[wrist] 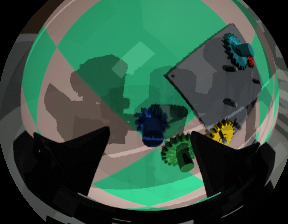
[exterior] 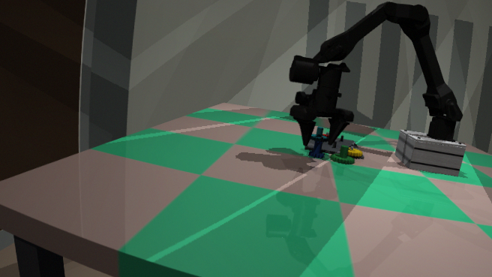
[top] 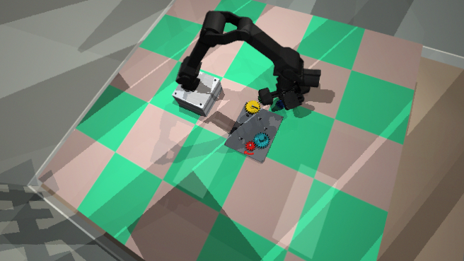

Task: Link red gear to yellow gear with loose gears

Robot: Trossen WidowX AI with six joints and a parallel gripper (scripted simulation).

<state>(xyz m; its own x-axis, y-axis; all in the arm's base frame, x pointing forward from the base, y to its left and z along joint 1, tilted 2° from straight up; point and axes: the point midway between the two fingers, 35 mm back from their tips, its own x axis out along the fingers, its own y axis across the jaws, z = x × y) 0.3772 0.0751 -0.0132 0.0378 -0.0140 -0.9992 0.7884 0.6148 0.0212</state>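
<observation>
Now: the blue gear 10 mm below my gripper tip. Also, from my gripper tip: green gear (70 mm behind, 10 mm to the left, 10 mm below); yellow gear (110 mm behind, 60 mm to the right, 10 mm below); teal gear (20 mm behind, 180 mm to the right, 10 mm below).
</observation>
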